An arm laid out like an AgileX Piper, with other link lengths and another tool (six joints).
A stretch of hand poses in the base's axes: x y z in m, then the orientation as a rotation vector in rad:
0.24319, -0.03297, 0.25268, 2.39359, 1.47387, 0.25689
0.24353, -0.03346, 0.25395, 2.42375, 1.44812, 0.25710
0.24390, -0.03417, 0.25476, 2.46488, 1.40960, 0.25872
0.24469, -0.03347, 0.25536, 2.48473, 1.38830, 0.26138
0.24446, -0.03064, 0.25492, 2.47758, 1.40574, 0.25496
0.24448, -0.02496, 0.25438, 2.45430, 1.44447, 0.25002
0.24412, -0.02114, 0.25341, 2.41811, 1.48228, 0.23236
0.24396, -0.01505, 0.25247, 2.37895, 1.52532, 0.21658
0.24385, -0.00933, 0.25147, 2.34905, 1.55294, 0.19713
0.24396, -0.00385, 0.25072, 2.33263, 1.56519, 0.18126
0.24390, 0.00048, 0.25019, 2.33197, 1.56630, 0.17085
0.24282, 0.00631, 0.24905, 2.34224, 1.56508, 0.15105
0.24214, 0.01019, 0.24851, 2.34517, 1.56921, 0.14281
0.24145, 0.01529, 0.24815, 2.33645, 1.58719, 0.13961
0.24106, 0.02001, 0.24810, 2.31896, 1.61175, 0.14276
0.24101, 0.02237, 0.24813, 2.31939, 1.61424, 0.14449
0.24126, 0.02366, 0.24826, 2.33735, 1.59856, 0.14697
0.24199, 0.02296, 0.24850, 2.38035, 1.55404, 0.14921
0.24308, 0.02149, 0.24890, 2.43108, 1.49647, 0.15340
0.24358, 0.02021, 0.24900, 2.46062, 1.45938, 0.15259
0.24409, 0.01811, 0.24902, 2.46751, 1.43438, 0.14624
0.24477, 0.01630, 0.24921, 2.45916, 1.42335, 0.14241
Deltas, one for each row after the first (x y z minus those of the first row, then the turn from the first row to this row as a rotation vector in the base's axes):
0.00034, -0.00049, 0.00127, 0.01438, 0.00467, -0.02484
0.00071, -0.00120, 0.00208, 0.03407, 0.00957, -0.06035
0.00150, -0.00050, 0.00268, 0.04381, 0.01019, -0.07883
0.00127, 0.00233, 0.00224, 0.04094, 0.01619, -0.06668
0.00129, 0.00801, 0.00170, 0.03329, 0.02130, -0.03656
0.00093, 0.01183, 0.00073, 0.01080, 0.02746, -0.00473
0.00077, 0.01792, -0.00021, -0.01063, 0.03368, 0.03178
0.00066, 0.02364, -0.00121, -0.03135, 0.04107, 0.05576
0.00077, 0.02912, -0.00196, -0.04573, 0.04713, 0.06661
0.00071, 0.03345, -0.00249, -0.05009, 0.05307, 0.06631
-0.00037, 0.03928, -0.00363, -0.05088, 0.06820, 0.06011
-0.00105, 0.04316, -0.00417, -0.05049, 0.07558, 0.06083
-0.00174, 0.04826, -0.00453, -0.05170, 0.08009, 0.07432
-0.00213, 0.05298, -0.00458, -0.05432, 0.07974, 0.09534
-0.00218, 0.05534, -0.00455, -0.05238, 0.07985, 0.09693
-0.00193, 0.05663, -0.00442, -0.04388, 0.08044, 0.08191
-0.00120, 0.05593, -0.00418, -0.02698, 0.08183, 0.04146
-0.00011, 0.05446, -0.00378, -0.00693, 0.08166, -0.00873
0.00039, 0.05318, -0.00368, 0.00296, 0.08261, -0.04032
0.00090, 0.05108, -0.00366, -0.00238, 0.08082, -0.05865
0.00158, 0.04927, -0.00347, -0.01386, 0.07553, -0.06377

